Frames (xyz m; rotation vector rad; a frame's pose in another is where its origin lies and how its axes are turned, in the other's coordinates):
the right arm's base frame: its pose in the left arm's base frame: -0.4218 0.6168 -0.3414 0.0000 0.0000 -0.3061
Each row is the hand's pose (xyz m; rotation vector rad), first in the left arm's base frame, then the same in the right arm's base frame.
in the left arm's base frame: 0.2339 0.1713 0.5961 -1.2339 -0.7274 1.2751
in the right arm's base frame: 0.7595 -0.2272 0.9375 -1.1520 -0.9425 1.5228
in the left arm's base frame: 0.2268 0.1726 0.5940 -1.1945 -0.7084 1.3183
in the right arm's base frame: 0.7523 -0.2281 0.9354 -1.1159 -0.9179 1.5694
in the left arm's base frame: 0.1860 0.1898 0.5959 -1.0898 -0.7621 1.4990
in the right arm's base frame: 0.7082 -0.2240 0.9373 -1.0051 -0.9617 1.7540
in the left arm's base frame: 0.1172 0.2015 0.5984 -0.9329 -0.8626 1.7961
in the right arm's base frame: 0.6391 -0.2336 0.9398 -0.8345 -1.0502 2.0542
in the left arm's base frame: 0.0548 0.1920 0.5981 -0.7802 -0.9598 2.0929
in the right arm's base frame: 0.5825 -0.2614 0.9395 -0.6661 -1.1382 2.3520
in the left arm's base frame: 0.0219 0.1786 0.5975 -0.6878 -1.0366 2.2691
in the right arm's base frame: 0.5551 -0.2841 0.9389 -0.5598 -1.2117 2.5265
